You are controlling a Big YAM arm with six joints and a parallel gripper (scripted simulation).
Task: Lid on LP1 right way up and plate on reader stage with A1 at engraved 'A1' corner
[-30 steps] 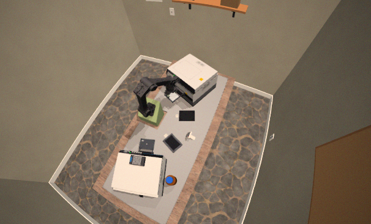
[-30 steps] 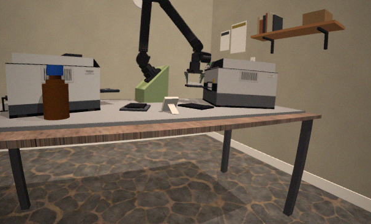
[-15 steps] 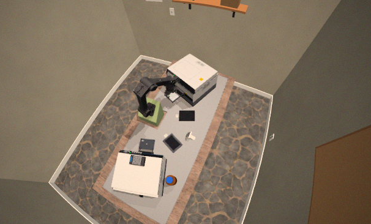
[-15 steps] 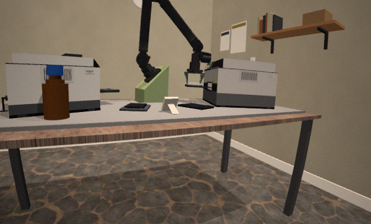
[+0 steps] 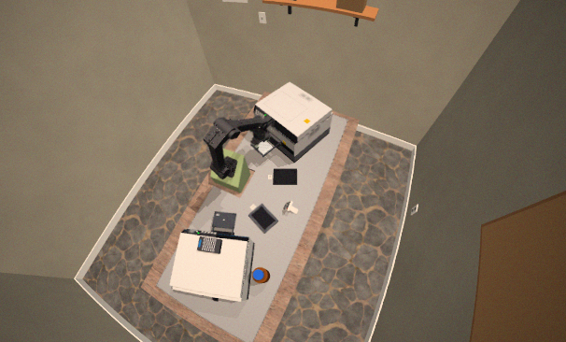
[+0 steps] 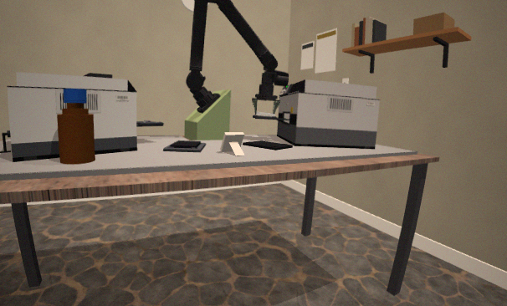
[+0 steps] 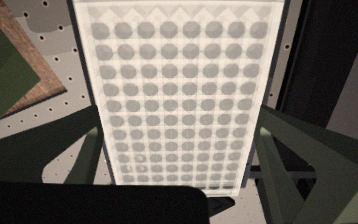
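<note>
Right now my hand is right at the lidded white well plate. The rest, counted from my hand: black pad 220 mm ahead, 120 mm below, 100 mm to the right; then dark lid 420 mm to the right, 220 mm ahead, 110 mm below; then grey pad 420 mm to the right, 220 mm ahead, 120 mm below.
</note>
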